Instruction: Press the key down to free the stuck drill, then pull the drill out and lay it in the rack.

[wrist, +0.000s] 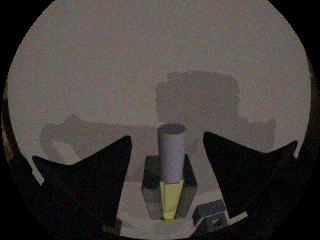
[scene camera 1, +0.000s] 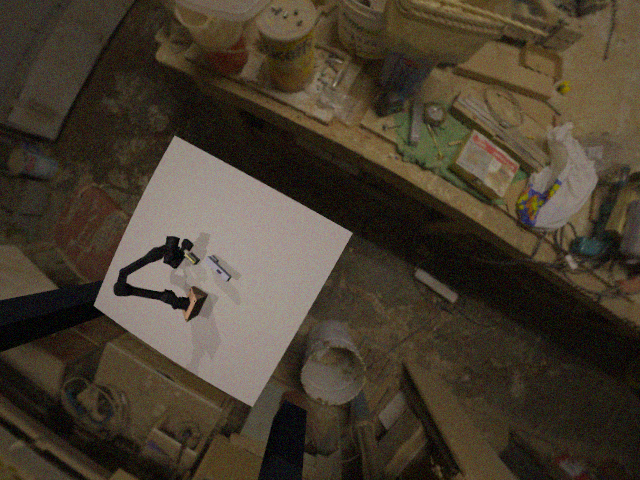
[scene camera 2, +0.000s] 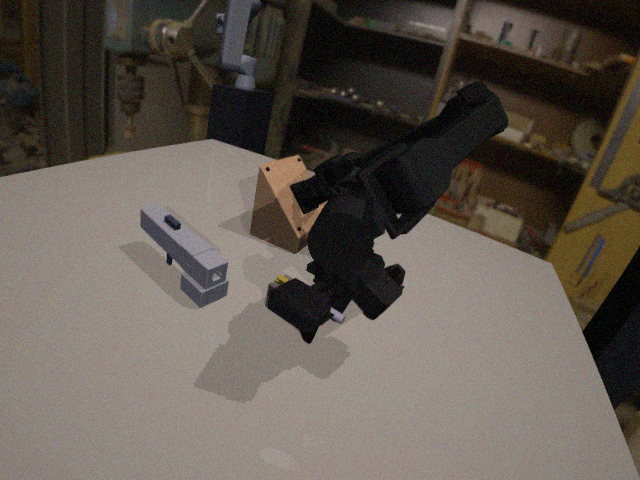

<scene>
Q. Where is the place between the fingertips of my gripper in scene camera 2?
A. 320,330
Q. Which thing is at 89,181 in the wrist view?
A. My gripper.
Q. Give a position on a drill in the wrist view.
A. At 171,136
</scene>
